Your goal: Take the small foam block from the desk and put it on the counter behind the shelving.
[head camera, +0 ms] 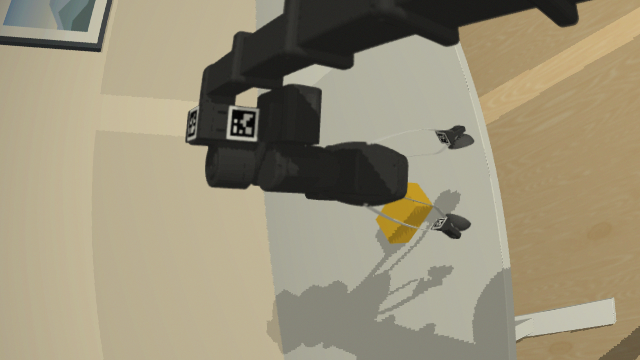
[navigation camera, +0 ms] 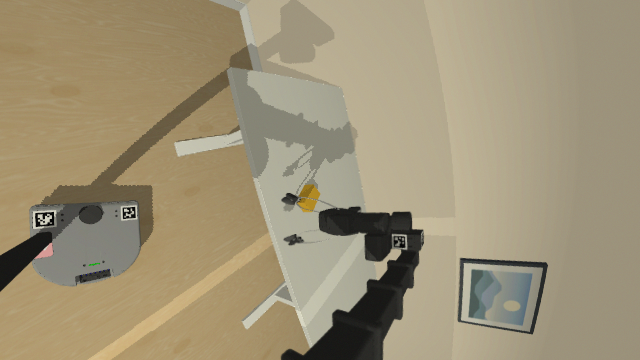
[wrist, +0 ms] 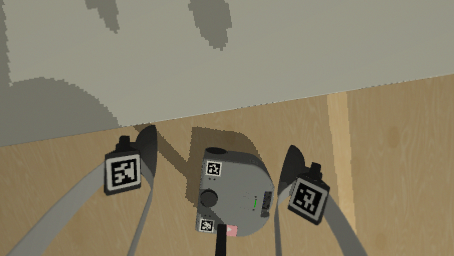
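Where they show: gripper, fingertip midpoint: [head camera: 468, 182] [navigation camera: 284, 219]; robot's base, origin of the base link: [navigation camera: 91, 213].
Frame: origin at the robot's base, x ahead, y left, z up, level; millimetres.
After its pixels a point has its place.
Note:
The small foam block [head camera: 395, 216] @(x 33, y -631, z 765 mm) [navigation camera: 309, 198], yellow, lies on the pale grey desk [head camera: 320, 250] @(x 127, y -928, z 720 mm) [navigation camera: 300, 90] @(x 489, y -642, z 720 mm) [wrist: 275, 50]. It is partly covered by the gripper in the head view and does not show in the wrist view. My gripper [head camera: 461, 183] @(x -22, y -424, z 817 mm) [navigation camera: 292, 219] @(x -22, y -424, z 817 mm) [wrist: 220, 153] @(x -22, y -424, z 817 mm) is open and empty, above the desk. Its fingers point toward the desk's floor-side edge. One finger's thin strips cross in front of the block in the head view, so the block is off toward that finger's side. The counter and shelving do not show.
The robot's grey base [navigation camera: 107, 245] @(x -125, y -48, z 160 mm) [wrist: 237, 187] stands on the wood floor beside the desk. The black arm [head camera: 380, 30] @(x -85, y -218, z 1152 mm) [navigation camera: 350, 320] @(x -78, y -182, z 1148 mm) reaches across the desk toward the beige wall. A framed picture [head camera: 55, 15] @(x -539, y -1425, z 1480 mm) [navigation camera: 502, 295] @(x -657, y -1464, z 1527 mm) hangs on the wall. A white desk leg [head camera: 575, 319] [navigation camera: 205, 144] sticks out over the floor.

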